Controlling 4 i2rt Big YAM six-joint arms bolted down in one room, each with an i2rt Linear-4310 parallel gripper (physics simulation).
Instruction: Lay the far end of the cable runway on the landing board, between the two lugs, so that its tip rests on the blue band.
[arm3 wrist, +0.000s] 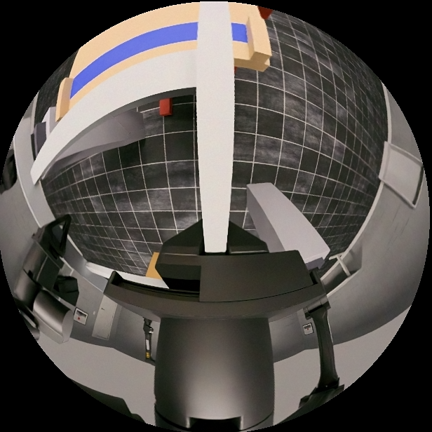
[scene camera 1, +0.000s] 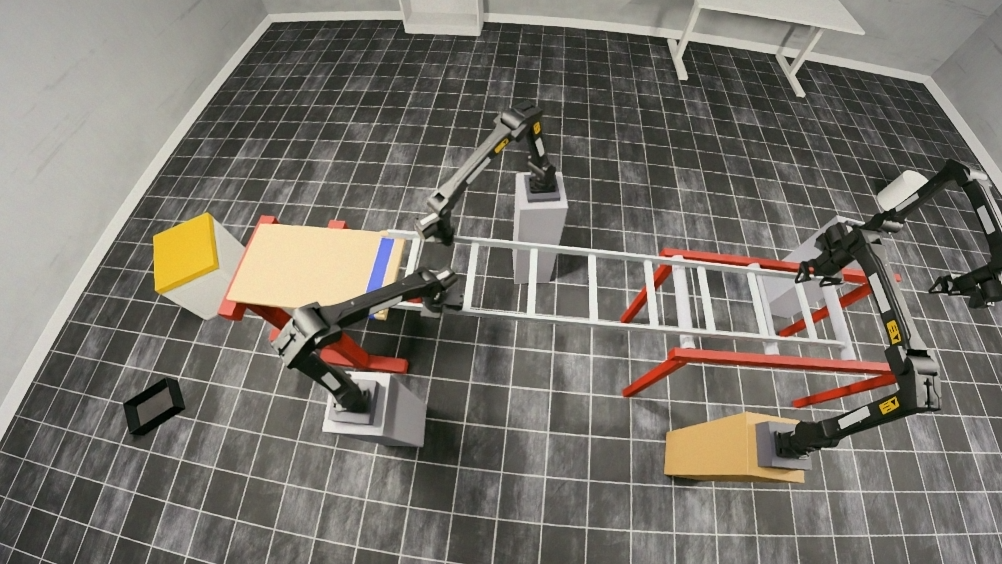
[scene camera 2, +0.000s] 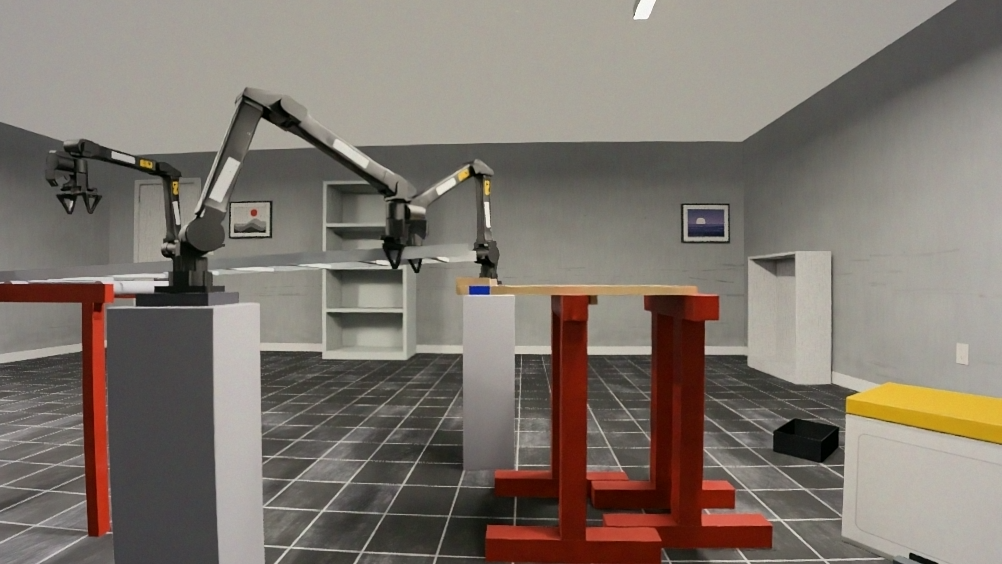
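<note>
The pale runway (arm3 wrist: 215, 125) (scene camera 1: 592, 287) (scene camera 2: 301, 260) reaches from the right-hand red frame to the landing board (arm3 wrist: 120, 25) (scene camera 1: 294, 262) (scene camera 2: 596, 289). In scene camera 2 its far end hangs above the board's edge, with a gap. In the wrist view its rail crosses over the blue band (arm3 wrist: 150, 41) (scene camera 1: 380, 266) (scene camera 2: 479, 290), between the left lug (arm3 wrist: 63, 99) and right lug (arm3 wrist: 257, 37); its tip is cut off. Arm3's gripper (arm3 wrist: 216, 235) is shut on the rail. In scene camera 1, two grippers are at the far end's rails; two with open fingers are at right.
A red trestle (scene camera 2: 573, 420) carries the board. The right-hand red frame (scene camera 1: 785, 360) (scene camera 2: 94, 420) stands under the runway's other end. Arm pedestals (scene camera 1: 539, 238) (scene camera 2: 164, 434) flank the runway. A yellow-topped box (scene camera 1: 185, 252) (scene camera 2: 925, 413) and black tray (scene camera 1: 168, 383) (scene camera 2: 806, 442) stand near the board.
</note>
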